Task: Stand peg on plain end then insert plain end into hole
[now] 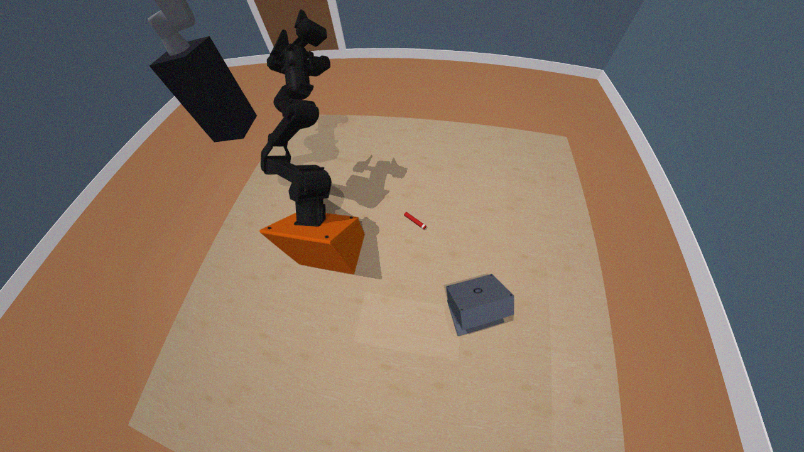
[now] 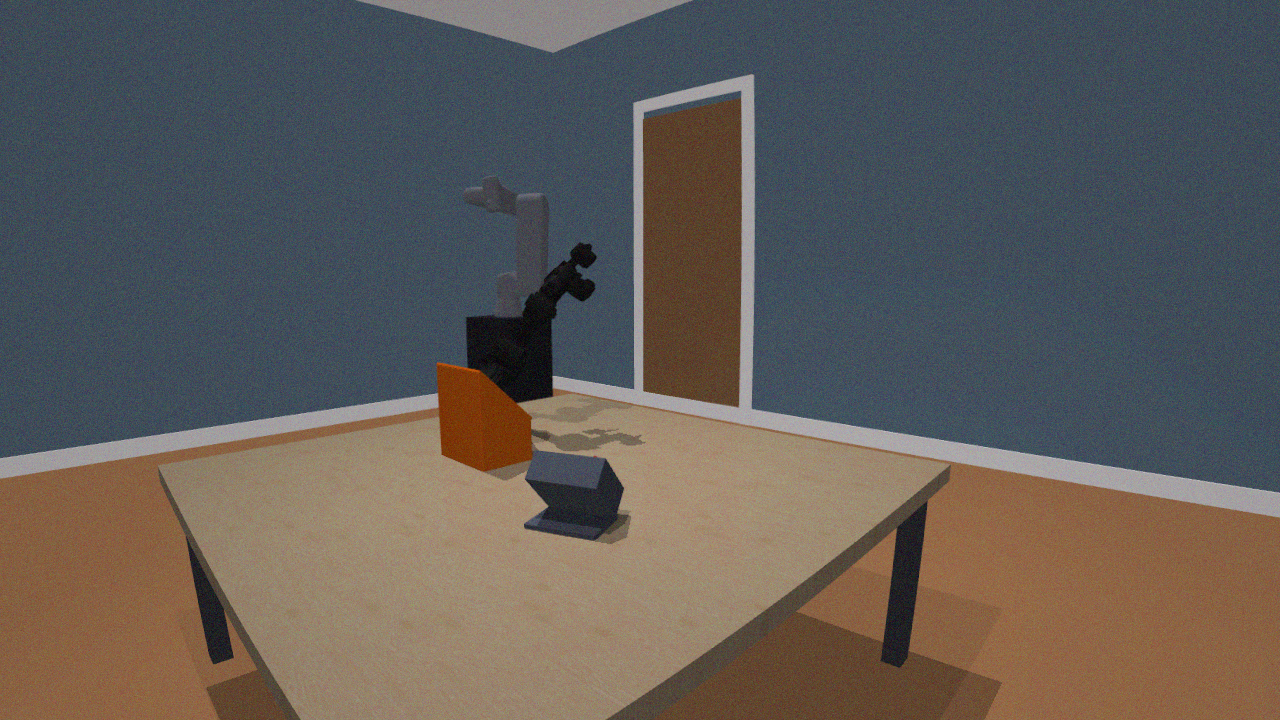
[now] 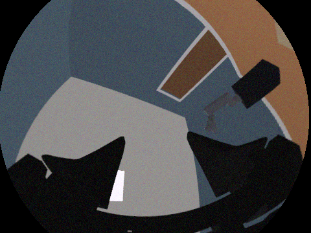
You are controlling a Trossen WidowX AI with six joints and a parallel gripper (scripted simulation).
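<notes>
Now: gripper tip 47 cm above the red peg, 33 cm to the left of it and 32 cm short of it. Round my gripper tip: grey sloped panel 58 cm to the right, 46 cm ahead, 41 cm below.
</notes>
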